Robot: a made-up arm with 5 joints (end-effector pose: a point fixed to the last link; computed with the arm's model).
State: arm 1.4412 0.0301 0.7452 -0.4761 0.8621
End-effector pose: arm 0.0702 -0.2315 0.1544 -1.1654 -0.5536 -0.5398
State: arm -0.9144 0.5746 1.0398 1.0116 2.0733
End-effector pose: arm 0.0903 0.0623 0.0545 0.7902 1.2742 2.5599
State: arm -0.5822 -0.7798 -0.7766 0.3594 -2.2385
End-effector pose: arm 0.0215 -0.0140 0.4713 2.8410 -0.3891 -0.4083
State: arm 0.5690 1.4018 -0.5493 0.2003 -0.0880
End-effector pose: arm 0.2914 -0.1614 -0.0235 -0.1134 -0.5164 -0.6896
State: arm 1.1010 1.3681 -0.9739 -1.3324 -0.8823
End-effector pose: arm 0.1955 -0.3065 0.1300 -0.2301 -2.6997 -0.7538
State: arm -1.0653 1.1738 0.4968 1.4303 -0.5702
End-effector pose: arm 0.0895 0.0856 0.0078 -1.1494 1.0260 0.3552
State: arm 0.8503 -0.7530 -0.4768 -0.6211 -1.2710
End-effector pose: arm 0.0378 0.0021 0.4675 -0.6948 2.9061 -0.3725
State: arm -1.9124 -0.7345 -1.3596 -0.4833 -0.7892
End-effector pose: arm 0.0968 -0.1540 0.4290 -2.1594 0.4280 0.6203
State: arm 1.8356 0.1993 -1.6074 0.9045 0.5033
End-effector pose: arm 0.0002 -0.1468 0.4525 -1.9910 -0.9027 -0.8225
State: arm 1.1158 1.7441 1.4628 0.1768 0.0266
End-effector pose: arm 0.0142 0.0525 0.1112 0.9818 1.6127 -0.7966
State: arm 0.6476 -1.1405 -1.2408 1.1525 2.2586
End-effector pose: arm -0.1011 0.1062 0.3865 -2.8492 -0.4074 0.3499
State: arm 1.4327 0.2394 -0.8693 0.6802 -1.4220
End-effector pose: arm 0.0770 -0.2664 0.3625 0.0390 -2.0533 -2.1444
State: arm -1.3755 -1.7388 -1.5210 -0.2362 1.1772
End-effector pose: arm -0.0185 -0.3057 0.1147 -0.1909 1.5381 2.1140
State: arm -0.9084 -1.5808 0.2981 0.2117 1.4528
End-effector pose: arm 0.0193 -0.0294 0.3794 -0.7028 -2.7774 0.6693
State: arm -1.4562 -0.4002 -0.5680 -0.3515 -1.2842
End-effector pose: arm 0.0541 0.1054 0.4659 2.8461 -0.5069 0.0225
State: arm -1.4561 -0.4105 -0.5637 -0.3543 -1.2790
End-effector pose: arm 0.0538 0.1028 0.4663 2.8534 -0.5160 0.0227
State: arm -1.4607 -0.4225 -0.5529 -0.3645 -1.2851
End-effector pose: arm 0.0531 0.1005 0.4663 2.8674 -0.5027 0.0214
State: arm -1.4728 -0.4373 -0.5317 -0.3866 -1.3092
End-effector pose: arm 0.0517 0.0987 0.4656 2.8914 -0.4531 0.0182
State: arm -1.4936 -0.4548 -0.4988 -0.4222 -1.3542
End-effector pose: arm 0.0496 0.0977 0.4640 2.9247 -0.3602 0.0131
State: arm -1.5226 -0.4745 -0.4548 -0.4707 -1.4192
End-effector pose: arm 0.0467 0.0973 0.4615 2.9624 -0.2243 0.0070
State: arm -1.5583 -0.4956 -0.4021 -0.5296 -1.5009
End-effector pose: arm 0.0432 0.0973 0.4581 2.9977 -0.0505 0.0009
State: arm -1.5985 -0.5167 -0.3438 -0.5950 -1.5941
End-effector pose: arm 0.0393 0.0978 0.4539 3.0226 0.1508 -0.0039
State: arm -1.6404 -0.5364 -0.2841 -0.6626 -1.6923
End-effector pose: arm 0.0351 0.0986 0.4493 3.0321 0.3653 -0.0067
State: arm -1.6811 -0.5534 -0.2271 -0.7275 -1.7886
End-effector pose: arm 0.0310 0.0995 0.4445 3.0245 0.5766 -0.0075
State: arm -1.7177 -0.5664 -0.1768 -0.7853 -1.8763
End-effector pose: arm 0.0271 0.1006 0.4398 3.0027 0.7685 -0.0068
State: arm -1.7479 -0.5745 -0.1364 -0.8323 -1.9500
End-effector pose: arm 0.0238 0.1018 0.4358 2.9728 0.9277 -0.0054
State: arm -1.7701 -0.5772 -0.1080 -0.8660 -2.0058
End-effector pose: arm 0.0211 0.1033 0.4327 2.9419 1.0456 -0.0043
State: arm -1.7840 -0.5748 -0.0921 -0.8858 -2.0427
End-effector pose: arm 0.0193 0.1051 0.4306 2.9158 1.1205 -0.0043
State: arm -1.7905 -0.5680 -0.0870 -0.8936 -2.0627
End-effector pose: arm 0.0181 0.1072 0.4294 2.8970 1.1576 -0.0055
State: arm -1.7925 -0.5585 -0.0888 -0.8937 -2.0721
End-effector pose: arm 0.0173 0.1095 0.4288 2.8834 1.1712 -0.0076
